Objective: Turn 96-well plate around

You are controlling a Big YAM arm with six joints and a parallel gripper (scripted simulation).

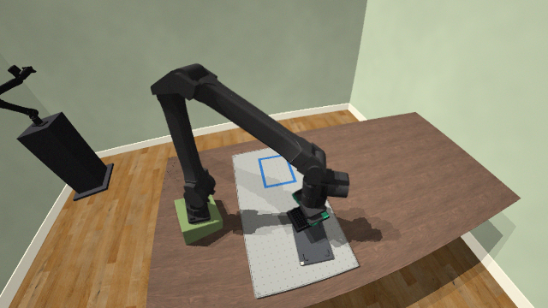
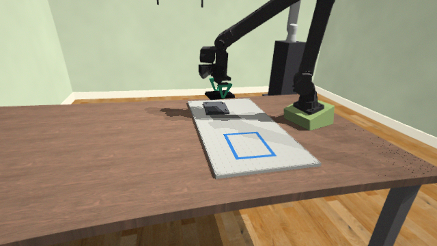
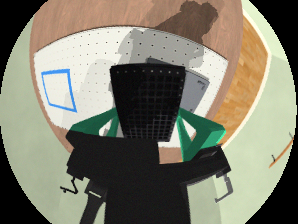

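The dark plate nest N1 lies 10 mm behind my hand, 70 mm to the right of it and 100 mm below it. From my hand the other things lie so: white corner mark: 80 mm behind, 120 mm to the right, 90 mm below; black 96-well plate: right at my hand.
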